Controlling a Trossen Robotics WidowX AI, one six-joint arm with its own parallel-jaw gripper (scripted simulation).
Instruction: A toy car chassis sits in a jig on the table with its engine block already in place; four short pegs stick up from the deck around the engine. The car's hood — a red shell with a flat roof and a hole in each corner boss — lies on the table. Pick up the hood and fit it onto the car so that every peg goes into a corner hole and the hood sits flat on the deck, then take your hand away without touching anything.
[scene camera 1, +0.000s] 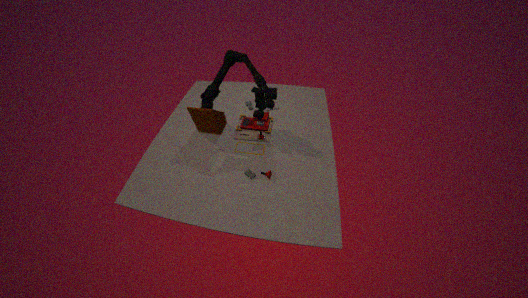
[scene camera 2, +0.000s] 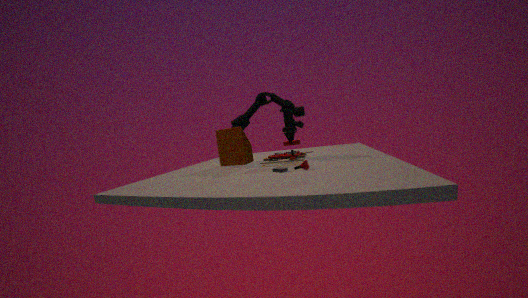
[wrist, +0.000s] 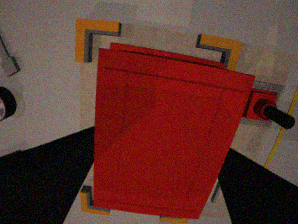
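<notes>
There's a red hood (wrist: 164, 126) here, and I'm holding it in my gripper (wrist: 159, 142).
</notes>
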